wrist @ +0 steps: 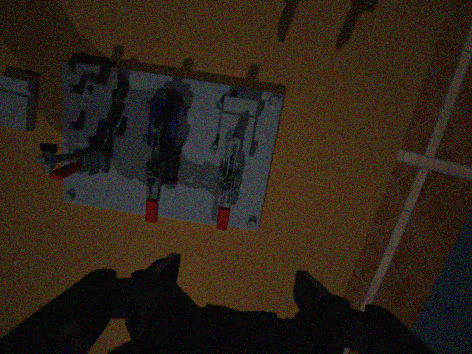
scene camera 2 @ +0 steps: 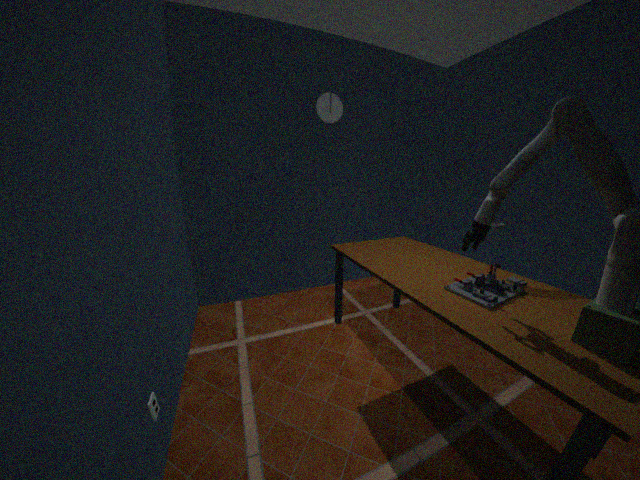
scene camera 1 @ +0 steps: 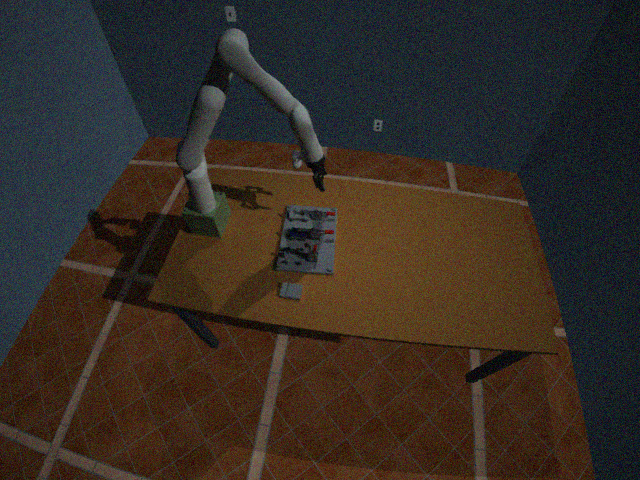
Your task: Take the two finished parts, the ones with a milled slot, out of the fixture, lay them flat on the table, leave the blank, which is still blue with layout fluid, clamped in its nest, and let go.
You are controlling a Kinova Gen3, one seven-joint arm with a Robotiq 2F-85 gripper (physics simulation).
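Places are measured from the arm's base along level axes (x back, y up, z left), in metres.
Where they show: gripper, between the fingertips: [wrist: 237, 275] [scene camera 2: 468, 249] [scene camera 1: 323, 182]; arm's base, origin of its link: [scene camera 2: 613, 306] [scene camera 1: 205, 205].
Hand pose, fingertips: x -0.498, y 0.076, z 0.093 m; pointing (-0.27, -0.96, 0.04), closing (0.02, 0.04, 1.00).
Things, the pixels of their top centre, and the offset from my fingertips. "*": a spot on its surface instead. Level surfaces: height alone.
- grey finished part, centre of its top: [wrist: 9, 102] [scene camera 1: 291, 290] [scene camera 2: 517, 280] dx +0.096, dy -0.206, dz -0.389 m
- blue blank, centre of its top: [wrist: 162, 124] [scene camera 1: 298, 232] [scene camera 2: 494, 286] dx +0.097, dy -0.180, dz -0.125 m
- grey part, centre of its top: [wrist: 236, 128] [scene camera 1: 299, 213] [scene camera 2: 484, 294] dx +0.107, dy -0.190, dz -0.015 m
- open clamp's red handle, a spot on its surface: [wrist: 64, 171] [scene camera 2: 491, 267] * dx +0.019, dy -0.125, dz -0.228 m
- table, height of its surface: dy -0.221 m
The fixture plate [scene camera 1: 325, 258] [scene camera 2: 463, 293] [wrist: 192, 201] lies on the table with three nests. A grey finished part [scene camera 1: 290, 290] [wrist: 14, 106] lies flat beside it, its slot showing as a line in the wrist view. The wrist view's left nest is empty, its clamp swung open. The blue blank [scene camera 1: 295, 234] [wrist: 165, 107] sits in the middle nest under its clamp. Another grey part [wrist: 236, 104] sits in the right nest with its clamp arm over it. My gripper [scene camera 1: 321, 186] [scene camera 2: 470, 246] [wrist: 237, 275] is open and empty, high above the table beyond the red-handle side of the plate.
Two red clamp handles [wrist: 151, 210] [wrist: 223, 218] lie low, pointing outward past the plate's edge. The open clamp's red handle [wrist: 64, 171] [scene camera 2: 493, 268] stands raised. The robot's green base block [scene camera 1: 206, 219] [scene camera 2: 604, 330] is at one end of the table [scene camera 1: 439, 268].
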